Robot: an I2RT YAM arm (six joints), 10 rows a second.
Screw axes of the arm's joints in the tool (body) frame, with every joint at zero. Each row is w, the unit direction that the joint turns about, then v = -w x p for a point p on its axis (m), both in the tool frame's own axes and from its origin. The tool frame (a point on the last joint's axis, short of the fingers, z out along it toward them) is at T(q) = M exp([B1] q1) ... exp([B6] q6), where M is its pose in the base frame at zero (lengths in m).
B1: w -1 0 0 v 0 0.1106 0
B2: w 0 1 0 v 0.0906 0 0.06
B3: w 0 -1 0 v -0.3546 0 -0.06
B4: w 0 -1 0 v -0.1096 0 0
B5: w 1 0 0 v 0 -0.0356 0
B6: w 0 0 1 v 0 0 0
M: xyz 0.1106 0 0.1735 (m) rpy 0 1.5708 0 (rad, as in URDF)
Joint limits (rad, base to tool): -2.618..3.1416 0..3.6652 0..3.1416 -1.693..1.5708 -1.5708..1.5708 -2.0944..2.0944
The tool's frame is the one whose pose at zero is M.
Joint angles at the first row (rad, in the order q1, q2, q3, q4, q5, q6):
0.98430, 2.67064, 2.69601, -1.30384, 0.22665, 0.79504
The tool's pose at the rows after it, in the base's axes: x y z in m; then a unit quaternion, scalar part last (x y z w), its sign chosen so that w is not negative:
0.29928 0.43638 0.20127 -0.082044 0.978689 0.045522 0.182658
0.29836 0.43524 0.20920 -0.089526 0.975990 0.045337 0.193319
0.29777 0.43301 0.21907 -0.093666 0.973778 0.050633 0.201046
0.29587 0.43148 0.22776 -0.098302 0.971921 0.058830 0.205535
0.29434 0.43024 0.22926 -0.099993 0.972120 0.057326 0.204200
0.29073 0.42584 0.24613 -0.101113 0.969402 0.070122 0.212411
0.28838 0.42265 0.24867 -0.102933 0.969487 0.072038 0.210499
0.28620 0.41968 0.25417 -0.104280 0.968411 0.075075 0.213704
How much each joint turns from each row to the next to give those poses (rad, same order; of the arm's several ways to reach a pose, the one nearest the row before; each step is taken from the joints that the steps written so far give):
0.00054, -0.01295, -0.00305, 0.00305, 0.00113, -0.01266
0.00121, -0.01680, -0.00287, 0.00198, 0.01452, -0.01871
-0.00120, -0.02456, -0.01012, 0.00583, 0.00313, -0.01313
0.00107, -0.02863, -0.02236, 0.01347, -0.00509, -0.01030
0.00112, -0.01369, -0.01954, 0.00179, -0.00027, -0.00173
0.00084, -0.04925, -0.02889, 0.01092, -0.00440, -0.00504
0.00000, -0.03653, -0.05822, 0.02226, -0.00603, -0.00257
0.00039, -0.03062, -0.03575, 0.01456, 0.00044, -0.00381

